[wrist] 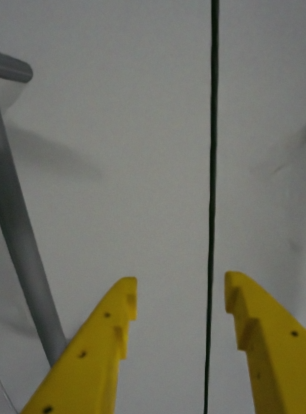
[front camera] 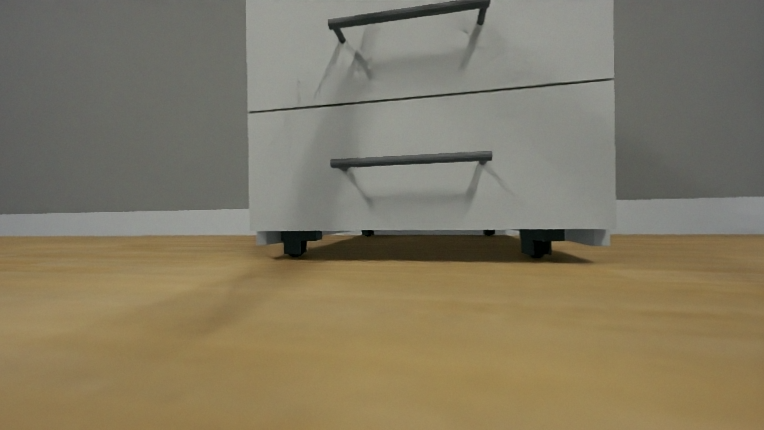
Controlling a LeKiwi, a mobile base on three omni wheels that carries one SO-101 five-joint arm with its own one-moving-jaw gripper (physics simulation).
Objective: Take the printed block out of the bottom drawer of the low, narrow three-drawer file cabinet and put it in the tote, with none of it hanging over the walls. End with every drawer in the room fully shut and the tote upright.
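Places are measured from the arm's base along level axes (x right, y ahead, z up), in centimetres.
Pixels of known places: hand, tool point: (wrist: 136, 292).
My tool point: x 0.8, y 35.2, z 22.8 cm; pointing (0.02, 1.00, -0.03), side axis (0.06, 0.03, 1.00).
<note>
For each thing: its top centre in the pictures, then the offset to it from my tool point. "spot": a spot on its surface instead. Level surfaces: height alone.
- grey bar handle, surface spot: (front camera: 411, 159) spot: dx +2.0, dy +1.4, dz -20.2 cm
- similar handle, surface spot: (front camera: 408, 14) spot: dx +1.9, dy +1.6, dz -5.0 cm
- white cabinet face, surface spot: (wrist: 125, 210) spot: dx +0.6, dy +5.3, dz -1.1 cm
- dark seam, surface spot: (wrist: 212, 175) spot: dx -0.5, dy +6.4, dz +3.3 cm
- grey bar, top centre: (wrist: 45, 280) (front camera: 405, 8) dx +1.6, dy +2.0, dz -4.1 cm
- Wood floor, surface height: dz -31.7 cm
The white file cabinet (front camera: 561, 133) stands ahead on dark casters, its top cut off by the front view. Its bottom drawer (front camera: 550, 192) looks flush and carries a grey bar handle (front camera: 411, 159). The drawer above (front camera: 288, 58) has a similar handle (front camera: 408, 14). In the wrist view my gripper (wrist: 181, 280) is open and empty, both yellow jaws apart in front of the white cabinet face (wrist: 125, 210). A dark seam (wrist: 212, 175) runs between the tips. A grey bar (wrist: 24, 250) passes behind the left jaw. The block and tote do not show.
Wood floor (front camera: 374, 331) lies in front of the cabinet. A grey wall (front camera: 122, 106) with a white baseboard (front camera: 122, 224) stands behind it. Dark casters (front camera: 295, 244) (front camera: 536, 245) show beneath the cabinet's front. A faint long shadow crosses the floor at the left.
</note>
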